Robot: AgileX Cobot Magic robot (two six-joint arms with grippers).
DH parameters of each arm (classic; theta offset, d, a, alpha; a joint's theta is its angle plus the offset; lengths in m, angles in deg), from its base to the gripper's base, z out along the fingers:
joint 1: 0 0.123 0 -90
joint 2: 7.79 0 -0.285 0
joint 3: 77.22 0 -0.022 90
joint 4: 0 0.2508 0 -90
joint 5: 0 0 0.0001 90
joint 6: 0 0.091 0 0
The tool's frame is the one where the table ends.
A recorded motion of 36 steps. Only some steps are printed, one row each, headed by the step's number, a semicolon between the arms.
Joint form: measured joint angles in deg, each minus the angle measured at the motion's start. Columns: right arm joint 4, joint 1, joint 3, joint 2, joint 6, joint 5; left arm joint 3, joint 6, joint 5, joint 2, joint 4, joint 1.
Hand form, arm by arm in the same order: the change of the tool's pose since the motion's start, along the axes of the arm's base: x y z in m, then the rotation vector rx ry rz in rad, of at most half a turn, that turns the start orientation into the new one. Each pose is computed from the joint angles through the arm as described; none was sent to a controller.
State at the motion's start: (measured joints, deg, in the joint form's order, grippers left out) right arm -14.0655 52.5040 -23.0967 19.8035 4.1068 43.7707; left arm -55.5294 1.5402 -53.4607 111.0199 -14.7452 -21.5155
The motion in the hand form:
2: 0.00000 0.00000 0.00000 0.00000 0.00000 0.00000; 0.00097 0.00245 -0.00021 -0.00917 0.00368 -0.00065
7: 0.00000 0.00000 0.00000 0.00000 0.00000 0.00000; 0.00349 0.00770 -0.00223 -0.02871 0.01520 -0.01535
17: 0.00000 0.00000 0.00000 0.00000 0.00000 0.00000; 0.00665 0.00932 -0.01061 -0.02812 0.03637 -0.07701
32: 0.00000 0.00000 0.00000 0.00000 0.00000 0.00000; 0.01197 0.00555 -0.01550 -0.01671 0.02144 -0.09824
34: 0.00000 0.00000 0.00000 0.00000 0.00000 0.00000; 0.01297 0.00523 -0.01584 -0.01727 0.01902 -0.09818
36: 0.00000 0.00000 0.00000 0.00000 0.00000 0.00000; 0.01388 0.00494 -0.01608 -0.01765 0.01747 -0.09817
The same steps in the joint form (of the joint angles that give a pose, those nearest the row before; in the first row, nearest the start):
2: 0.00 0.00 0.00 0.00 0.00 0.00; 0.00 -0.93 0.19 0.00 0.60 0.49
7: 0.00 0.00 0.00 0.00 0.00 0.00; 0.00 -3.79 0.70 0.24 3.15 1.77
17: 0.00 0.00 0.00 0.00 0.00 0.00; -0.11 -8.07 1.16 1.50 9.46 3.25
32: 0.00 0.00 0.00 0.00 0.00 0.00; -1.43 -8.28 0.04 3.29 11.07 3.26
34: 0.00 0.00 0.00 0.00 0.00 0.00; -1.69 -8.28 -0.08 3.53 11.07 3.26
36: 0.00 0.00 0.00 0.00 0.00 0.00; -1.93 -8.28 -0.13 3.72 11.07 3.26

